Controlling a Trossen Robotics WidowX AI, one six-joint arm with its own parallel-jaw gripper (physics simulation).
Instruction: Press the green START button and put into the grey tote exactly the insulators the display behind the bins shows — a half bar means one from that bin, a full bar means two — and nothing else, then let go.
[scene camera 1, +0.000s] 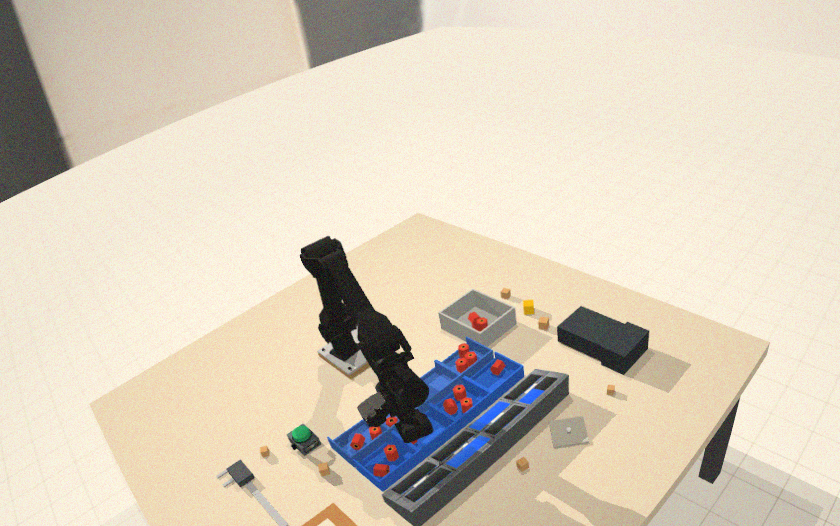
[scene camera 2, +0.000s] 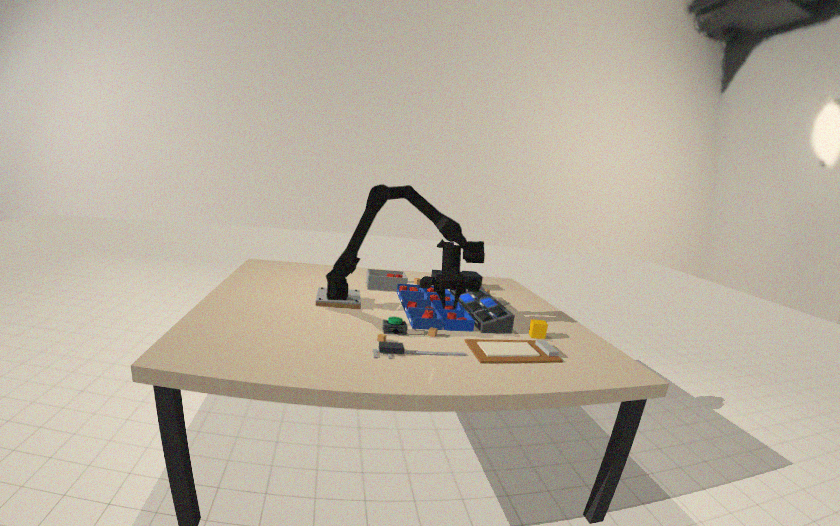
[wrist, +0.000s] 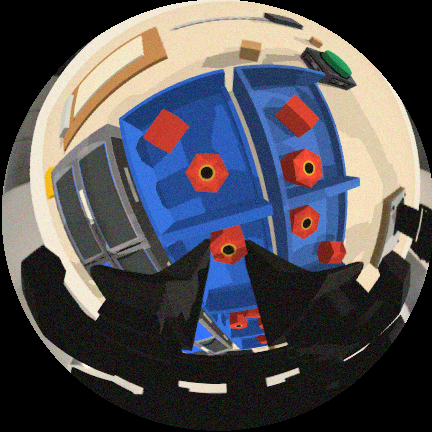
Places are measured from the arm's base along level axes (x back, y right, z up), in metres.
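Where they show: gripper, fingertip midpoint: (scene camera 2: 449, 310) (wrist: 226, 244); arm's base, origin of the base link: (scene camera 1: 345, 350) (scene camera 2: 336, 296) (wrist: 398, 215).
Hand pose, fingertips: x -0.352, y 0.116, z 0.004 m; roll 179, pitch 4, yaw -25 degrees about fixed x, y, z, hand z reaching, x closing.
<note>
Each offset is from my fingertips to the top centre of the thing. "*": to the spot under its first point.
My gripper (scene camera 1: 394, 422) (scene camera 2: 448, 300) (wrist: 226, 244) is down in the blue bins (scene camera 1: 441, 381) (wrist: 177, 96) and is shut on a red hexagonal insulator (wrist: 228, 247) (scene camera 1: 392, 421). Other red insulators lie in the compartments around it, such as one {dx +0.008, dy +0.056, dz +0.006 m} (wrist: 206, 172) just ahead in the wrist view. The grey tote {dx +0.138, dy -0.391, dz +0.028 m} (scene camera 1: 457, 318) (scene camera 2: 378, 282) stands beyond the far end of the bins and holds two red insulators {dx +0.127, dy -0.369, dz +0.030 m} (scene camera 1: 476, 319). The dark display (scene camera 1: 418, 501) (wrist: 72, 209) runs along the bins and shows blue bars {dx -0.145, dy -0.020, dz +0.037 m} (scene camera 1: 467, 451). The green START button {dx +0.203, dy +0.147, dz +0.015 m} (scene camera 1: 300, 433) (scene camera 2: 395, 321) (wrist: 337, 64) stands near the bins' near end.
A black box {dx -0.180, dy -0.479, dz +0.030 m} (scene camera 1: 603, 336) lies at the far right. A yellow cube {dx +0.061, dy -0.509, dz +0.001 m} (scene camera 1: 528, 307) and small brown cubes {dx -0.230, dy -0.078, dz -0.008 m} (scene camera 1: 522, 463) are scattered about. A grey plate {dx -0.258, dy -0.203, dz -0.020 m} (scene camera 1: 569, 432), a wooden frame {dx -0.092, dy +0.310, dz -0.008 m} (scene camera 2: 512, 359) (wrist: 116, 76) and a plug with cable {* dx +0.228, dy +0.309, dz -0.007 m} (scene camera 1: 241, 474) lie on the table. The arm's base (scene camera 1: 345, 360) stands behind the bins.
</note>
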